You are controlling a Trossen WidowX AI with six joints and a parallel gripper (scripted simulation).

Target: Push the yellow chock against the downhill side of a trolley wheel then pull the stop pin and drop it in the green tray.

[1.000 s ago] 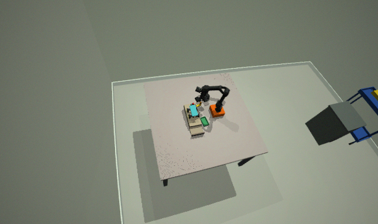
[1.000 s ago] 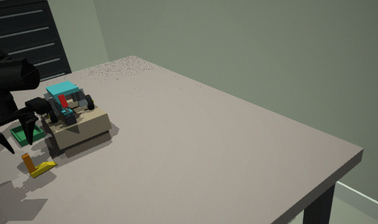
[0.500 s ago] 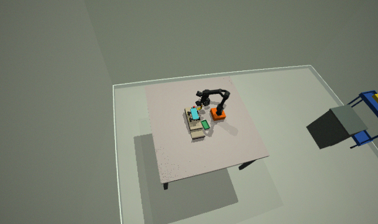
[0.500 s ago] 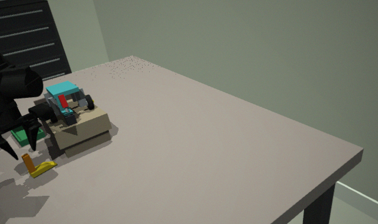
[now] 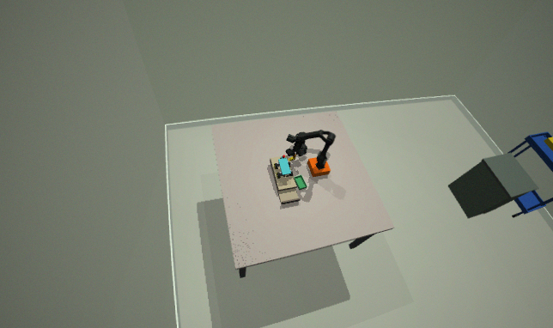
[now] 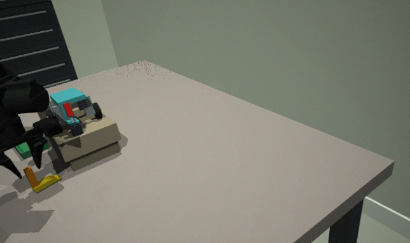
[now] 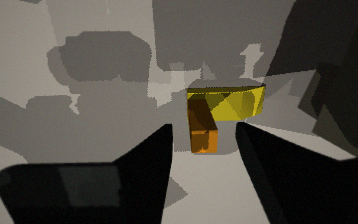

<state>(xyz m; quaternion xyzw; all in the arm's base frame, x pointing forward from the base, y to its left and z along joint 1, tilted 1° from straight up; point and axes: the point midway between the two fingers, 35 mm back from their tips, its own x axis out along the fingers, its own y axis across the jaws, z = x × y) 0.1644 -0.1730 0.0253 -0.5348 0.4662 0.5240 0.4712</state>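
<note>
My gripper tip is 2 cm short of the yellow chock and 3 cm above it. Also, from my gripper tip: teal trolley: 17 cm ahead, 13 cm to the left, 6 cm above; then red-headed stop pin: 14 cm ahead, 4 cm to the left, 8 cm above.
</note>
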